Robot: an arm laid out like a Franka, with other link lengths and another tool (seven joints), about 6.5 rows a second.
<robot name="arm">
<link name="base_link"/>
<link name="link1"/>
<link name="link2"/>
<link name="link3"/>
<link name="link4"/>
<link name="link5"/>
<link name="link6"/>
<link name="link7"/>
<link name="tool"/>
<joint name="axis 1" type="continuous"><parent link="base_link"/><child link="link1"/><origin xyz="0.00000 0.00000 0.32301" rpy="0.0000 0.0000 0.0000"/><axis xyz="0 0 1"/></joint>
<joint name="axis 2" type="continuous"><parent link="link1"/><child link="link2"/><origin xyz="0.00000 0.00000 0.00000" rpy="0.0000 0.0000 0.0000"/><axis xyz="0 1 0"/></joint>
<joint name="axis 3" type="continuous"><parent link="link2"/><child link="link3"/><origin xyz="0.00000 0.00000 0.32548" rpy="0.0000 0.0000 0.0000"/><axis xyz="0 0 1"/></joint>
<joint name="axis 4" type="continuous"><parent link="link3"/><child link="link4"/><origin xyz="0.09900 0.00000 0.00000" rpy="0.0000 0.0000 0.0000"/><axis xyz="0 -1 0"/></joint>
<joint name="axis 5" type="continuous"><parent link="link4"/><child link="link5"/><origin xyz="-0.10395 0.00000 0.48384" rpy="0.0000 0.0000 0.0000"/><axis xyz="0 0 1"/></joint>
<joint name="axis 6" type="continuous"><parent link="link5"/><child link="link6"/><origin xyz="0.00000 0.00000 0.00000" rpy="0.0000 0.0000 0.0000"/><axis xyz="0 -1 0"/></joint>
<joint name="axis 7" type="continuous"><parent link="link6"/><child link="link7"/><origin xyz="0.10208 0.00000 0.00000" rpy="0.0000 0.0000 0.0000"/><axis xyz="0 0 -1"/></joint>
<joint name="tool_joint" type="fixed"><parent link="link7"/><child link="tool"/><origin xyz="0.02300 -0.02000 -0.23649" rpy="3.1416 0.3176 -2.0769"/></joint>
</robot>
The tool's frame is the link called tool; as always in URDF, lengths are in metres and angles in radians. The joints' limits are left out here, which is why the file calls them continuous.
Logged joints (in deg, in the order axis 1, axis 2, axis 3, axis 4, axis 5, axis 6, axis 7), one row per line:
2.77 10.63 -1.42 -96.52 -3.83 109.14 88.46
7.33 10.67 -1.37 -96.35 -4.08 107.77 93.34
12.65 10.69 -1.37 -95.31 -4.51 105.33 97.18
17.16 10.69 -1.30 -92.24 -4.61 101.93 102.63
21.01 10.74 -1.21 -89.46 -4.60 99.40 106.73
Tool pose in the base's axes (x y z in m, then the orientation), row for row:
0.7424 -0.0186 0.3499 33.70 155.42 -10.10
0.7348 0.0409 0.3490 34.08 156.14 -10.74
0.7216 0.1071 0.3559 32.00 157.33 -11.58
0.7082 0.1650 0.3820 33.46 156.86 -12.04
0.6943 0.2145 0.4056 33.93 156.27 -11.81
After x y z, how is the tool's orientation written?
As a rotation vector, in degrees.
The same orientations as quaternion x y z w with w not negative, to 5 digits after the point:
0.20806 0.95953 -0.06236 0.17921
0.20959 0.96025 -0.06605 0.17213
0.19606 0.96395 -0.07095 0.16532
0.20513 0.96165 -0.07381 0.16642
0.20850 0.96028 -0.07257 0.17067

